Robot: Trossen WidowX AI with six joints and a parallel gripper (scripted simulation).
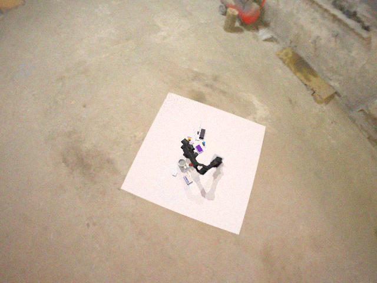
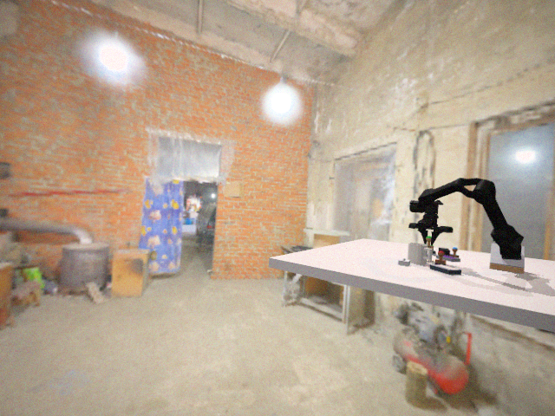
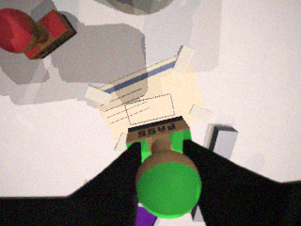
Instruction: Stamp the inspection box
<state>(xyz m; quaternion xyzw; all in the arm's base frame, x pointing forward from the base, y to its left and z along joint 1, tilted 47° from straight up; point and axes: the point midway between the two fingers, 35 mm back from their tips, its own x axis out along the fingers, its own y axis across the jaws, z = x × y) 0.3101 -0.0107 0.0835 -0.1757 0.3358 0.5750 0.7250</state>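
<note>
The cream card lies 80 mm below my gripper tip and 10 mm to the left of it. From my gripper tip the other things lie so: pass stamp right at my gripper tip; then red stamp 90 mm to the left, 60 mm below, 60 mm behind; then grey bar 100 mm to the right, 70 mm below, 40 mm ahead.
</note>
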